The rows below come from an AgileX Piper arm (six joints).
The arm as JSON. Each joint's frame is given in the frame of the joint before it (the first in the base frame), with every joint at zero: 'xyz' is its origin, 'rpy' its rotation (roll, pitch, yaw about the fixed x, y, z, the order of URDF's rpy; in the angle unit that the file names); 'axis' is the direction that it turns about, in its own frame. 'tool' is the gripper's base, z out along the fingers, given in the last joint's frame.
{
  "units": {
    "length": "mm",
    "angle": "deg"
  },
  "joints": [
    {
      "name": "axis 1",
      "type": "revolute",
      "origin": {
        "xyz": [
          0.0,
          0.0,
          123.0
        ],
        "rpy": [
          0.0,
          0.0,
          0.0
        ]
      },
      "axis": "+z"
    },
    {
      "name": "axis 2",
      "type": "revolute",
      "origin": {
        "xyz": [
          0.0,
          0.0,
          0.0
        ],
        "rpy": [
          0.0,
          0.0,
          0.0
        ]
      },
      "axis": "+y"
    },
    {
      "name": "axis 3",
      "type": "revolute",
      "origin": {
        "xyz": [
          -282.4,
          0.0,
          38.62
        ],
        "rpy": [
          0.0,
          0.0,
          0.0
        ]
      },
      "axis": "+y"
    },
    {
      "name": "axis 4",
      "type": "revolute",
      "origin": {
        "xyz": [
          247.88,
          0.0,
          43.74
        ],
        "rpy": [
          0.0,
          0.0,
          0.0
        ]
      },
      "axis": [
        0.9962,
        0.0,
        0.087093
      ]
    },
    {
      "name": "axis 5",
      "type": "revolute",
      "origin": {
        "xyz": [
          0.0,
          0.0,
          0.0
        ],
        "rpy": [
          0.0,
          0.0,
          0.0
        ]
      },
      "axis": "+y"
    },
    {
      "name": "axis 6",
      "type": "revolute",
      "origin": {
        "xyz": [
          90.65,
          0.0,
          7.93
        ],
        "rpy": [
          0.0,
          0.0,
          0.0
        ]
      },
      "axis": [
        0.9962,
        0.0,
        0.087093
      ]
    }
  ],
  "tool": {
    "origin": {
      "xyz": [
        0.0,
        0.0,
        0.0
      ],
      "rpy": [
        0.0,
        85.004,
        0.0
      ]
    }
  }
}
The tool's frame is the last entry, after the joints.
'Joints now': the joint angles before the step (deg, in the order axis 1, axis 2, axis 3, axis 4, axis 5, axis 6). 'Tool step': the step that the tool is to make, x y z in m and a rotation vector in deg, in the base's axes. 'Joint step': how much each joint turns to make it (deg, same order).
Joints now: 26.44, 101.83, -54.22, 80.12, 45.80, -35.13
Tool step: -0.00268, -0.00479, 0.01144, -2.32, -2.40, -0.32
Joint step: 0.00, -2.77, 0.00, -4.26, -1.92, 2.97
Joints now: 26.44, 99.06, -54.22, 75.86, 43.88, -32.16
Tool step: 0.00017, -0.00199, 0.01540, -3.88, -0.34, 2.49
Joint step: 0.01, -1.69, -3.13, -10.41, 1.85, 8.46
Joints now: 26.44, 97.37, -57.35, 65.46, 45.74, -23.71
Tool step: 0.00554, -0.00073, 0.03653, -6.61, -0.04, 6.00
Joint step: 0.00, -1.19, -9.51, -16.64, 9.33, 13.19
